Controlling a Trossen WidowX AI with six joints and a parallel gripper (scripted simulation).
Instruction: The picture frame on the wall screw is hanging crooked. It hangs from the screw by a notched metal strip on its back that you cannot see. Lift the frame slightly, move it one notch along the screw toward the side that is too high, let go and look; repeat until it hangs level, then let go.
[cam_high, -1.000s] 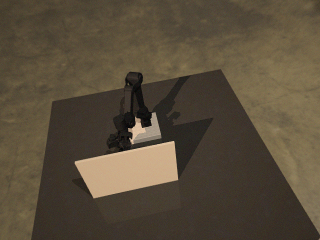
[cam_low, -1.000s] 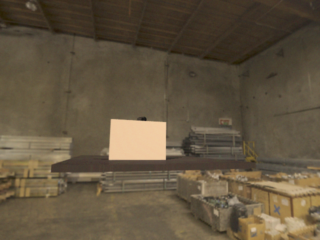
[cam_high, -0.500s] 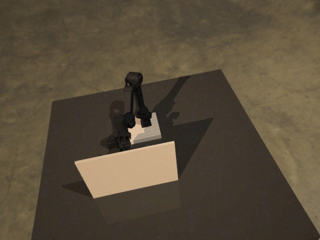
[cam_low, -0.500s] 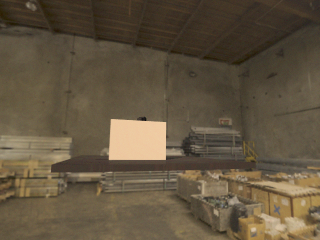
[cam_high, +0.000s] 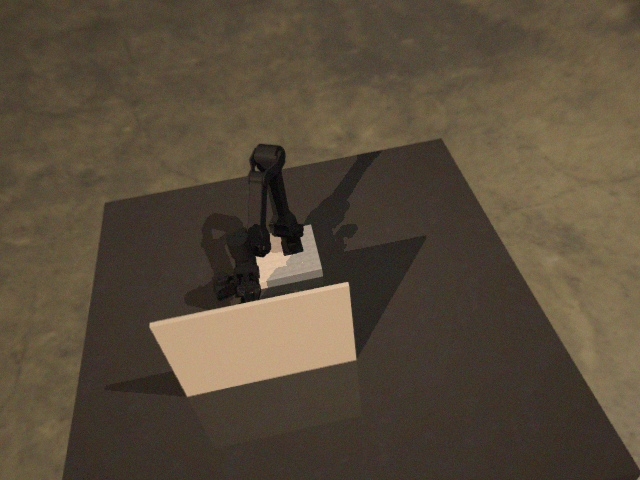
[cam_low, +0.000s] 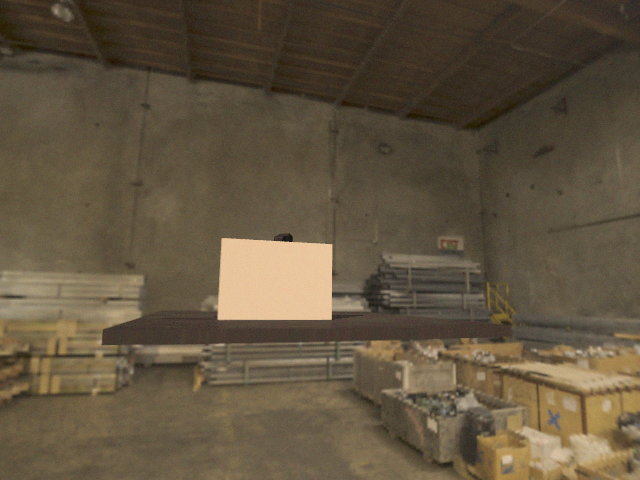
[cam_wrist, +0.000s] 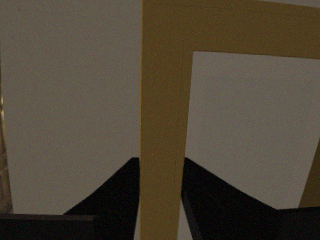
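The yellow picture frame lies 1 cm ahead of my gripper tip and 5 cm below it. The rest, counted from my gripper tip: wall panel 2 cm ahead, 1 cm to the left, 7 cm below.
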